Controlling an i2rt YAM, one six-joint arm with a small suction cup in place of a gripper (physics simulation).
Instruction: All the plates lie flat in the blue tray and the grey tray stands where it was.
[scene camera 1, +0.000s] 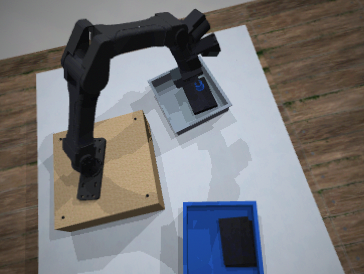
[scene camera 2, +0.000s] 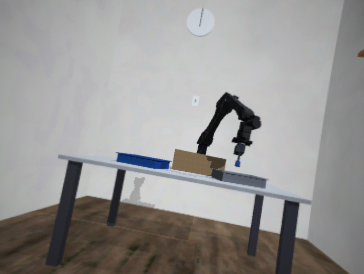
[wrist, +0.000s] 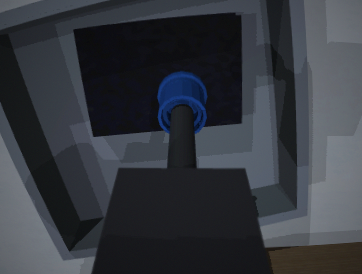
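Seen in the pictures: hand, tool point: (scene camera 1: 200, 87) (scene camera 2: 237, 166) (wrist: 182, 94); arm's base, link origin: (scene camera 1: 92, 168) (scene camera 2: 200, 156).
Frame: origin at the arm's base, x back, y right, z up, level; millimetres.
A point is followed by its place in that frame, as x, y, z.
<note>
A black plate (scene camera 1: 202, 103) @(-354, -259, -85) (wrist: 125, 65) @(-346, -330, -85) lies flat in the grey tray (scene camera 1: 171, 107) @(-236, -260, -105) (scene camera 2: 245, 180) @(-396, -344, -85) (wrist: 288, 135) @(-325, -179, -76). My suction gripper (scene camera 1: 199, 85) (scene camera 2: 237, 163) (wrist: 182, 89) is open, with its blue cup bare and pointing down. It hangs a little above the grey tray, over the plate in the wrist view, and holds nothing. A black plate (scene camera 1: 237, 242) @(-442, 222, -85) lies flat at the right side of the blue tray (scene camera 1: 200, 237) @(-330, 206, -106) (scene camera 2: 142, 161) @(-498, 190, -83). A small step shows at its edge, but I cannot tell how many plates are stacked there.
The arm's base stands on a wooden block (scene camera 1: 125, 165) @(-107, -3, 9) (scene camera 2: 192, 162) @(-192, -1, -46), left of the space between the trays in scene camera 1. Both trays stand on the white table (scene camera 1: 260, 150) @(-547, -76, -109), with raised walls around them. The near part of the blue tray is cut off in scene camera 1.
</note>
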